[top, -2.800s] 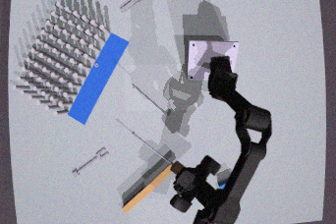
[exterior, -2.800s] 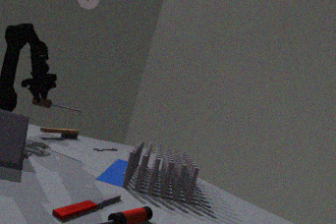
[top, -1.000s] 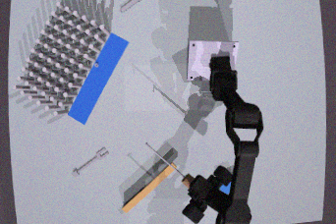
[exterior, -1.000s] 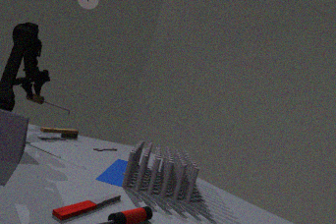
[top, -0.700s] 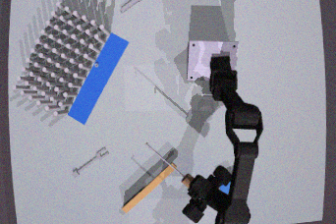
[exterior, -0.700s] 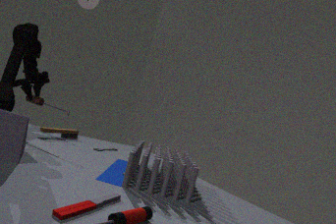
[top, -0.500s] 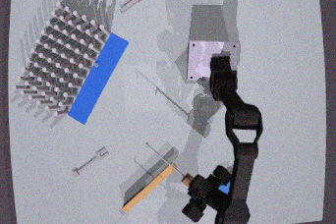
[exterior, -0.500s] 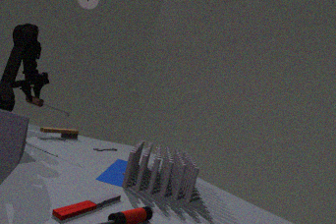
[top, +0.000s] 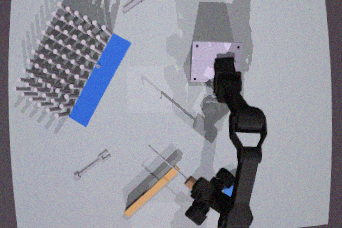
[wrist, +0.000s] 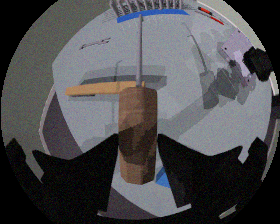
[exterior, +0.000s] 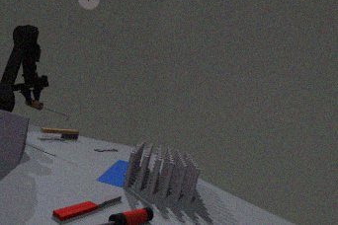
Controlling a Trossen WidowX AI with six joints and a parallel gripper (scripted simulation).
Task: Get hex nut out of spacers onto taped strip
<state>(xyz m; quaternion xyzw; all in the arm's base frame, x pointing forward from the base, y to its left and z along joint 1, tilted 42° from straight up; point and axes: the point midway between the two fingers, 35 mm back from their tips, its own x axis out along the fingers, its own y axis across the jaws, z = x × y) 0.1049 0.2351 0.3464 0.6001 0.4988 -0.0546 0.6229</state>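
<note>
Right now my gripper tip is 70 mm short of the brown-handled hook tool, 80 mm to the left of it and 10 mm above it. Round my gripper tip: wrench (390 mm ahead, 70 mm to the right, 130 mm below); blue taped strip (330 mm ahead, 390 mm to the right, 140 mm below); hex nut (330 mm ahead, 450 mm to the right, 130 mm below).
</note>
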